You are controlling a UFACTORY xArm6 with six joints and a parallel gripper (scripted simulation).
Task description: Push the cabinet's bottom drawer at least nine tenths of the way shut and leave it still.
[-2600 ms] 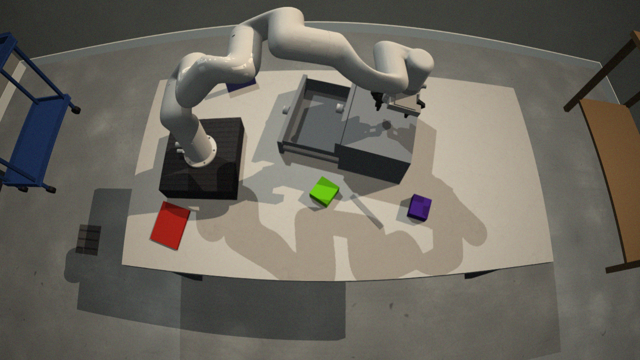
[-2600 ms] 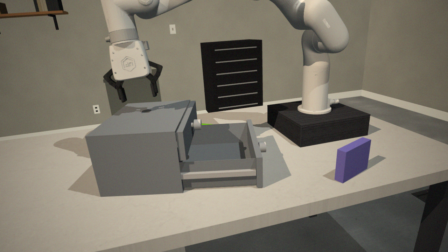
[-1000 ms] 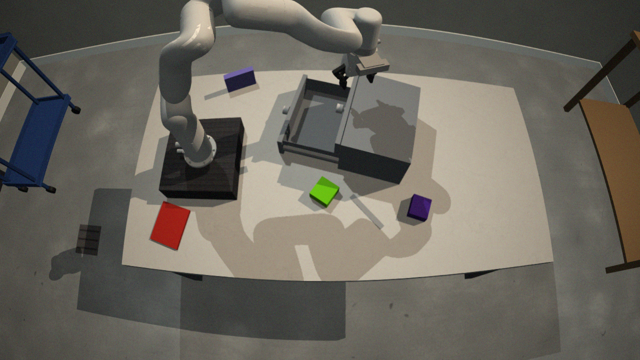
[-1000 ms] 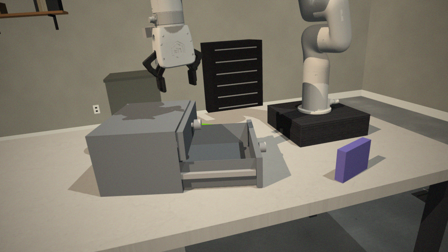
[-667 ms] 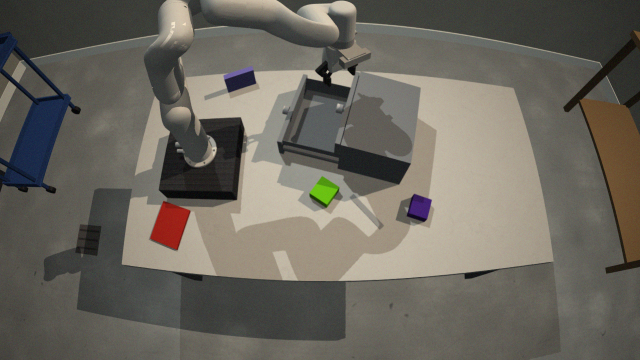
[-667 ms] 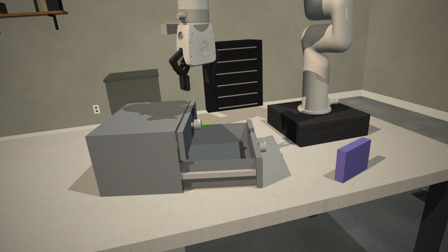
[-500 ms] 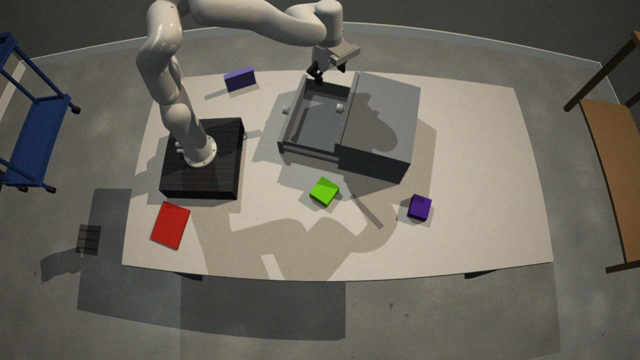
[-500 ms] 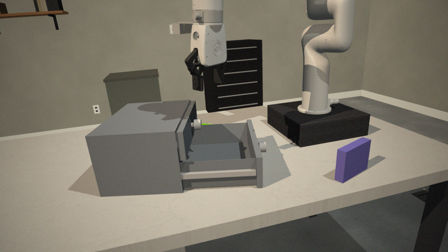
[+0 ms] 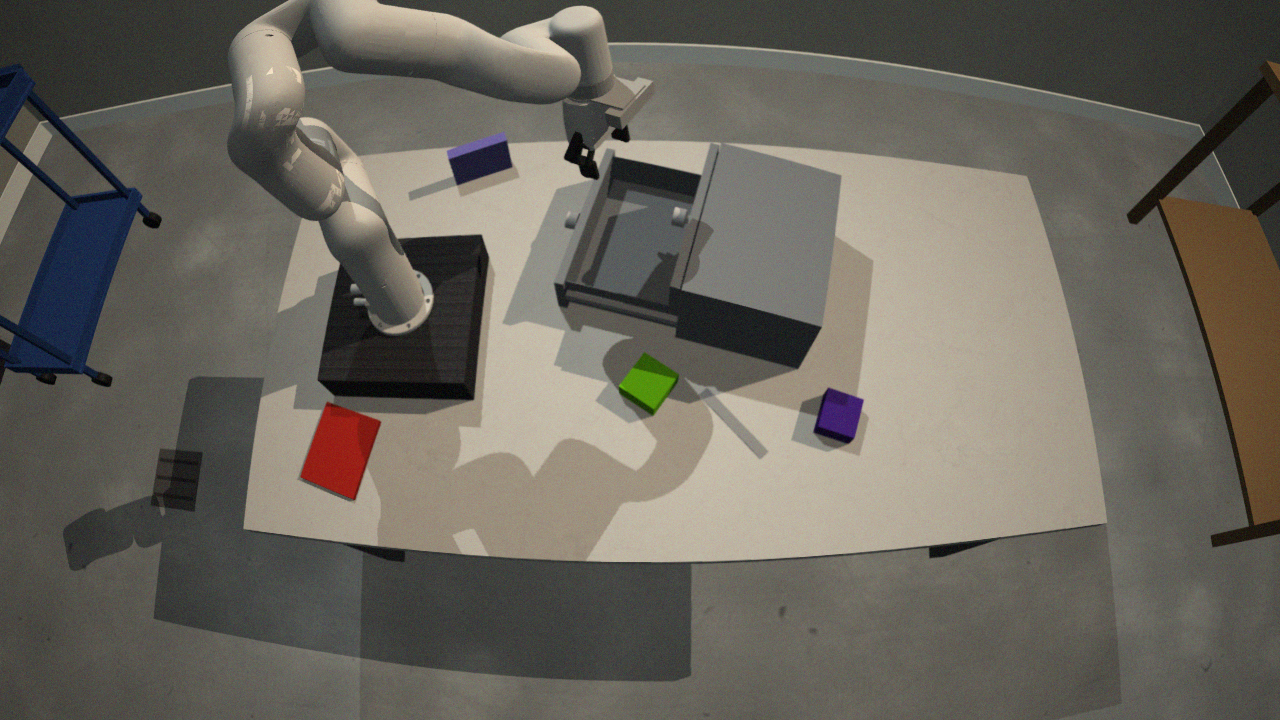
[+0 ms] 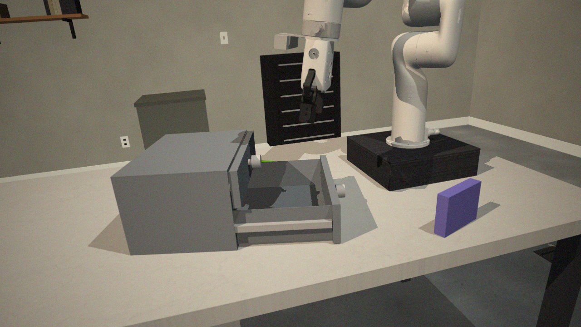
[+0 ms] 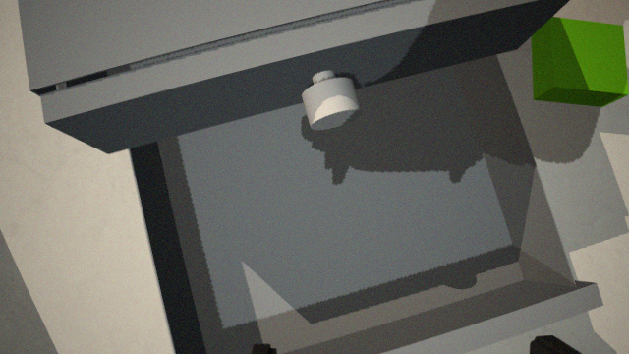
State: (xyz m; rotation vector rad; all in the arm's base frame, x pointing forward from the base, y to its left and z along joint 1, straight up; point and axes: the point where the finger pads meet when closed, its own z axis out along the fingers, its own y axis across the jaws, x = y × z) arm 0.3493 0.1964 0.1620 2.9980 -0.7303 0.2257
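My hand is 220 mm above the drawer, 60 mm short of it and 30 mm to the left of it. Round my hand: grey cabinet (170 mm below, 160 mm ahead, 60 mm to the right); then green block (300 mm to the right, 230 mm below, 80 mm ahead); then purple block (270 mm behind, 200 mm below, 150 mm to the left).
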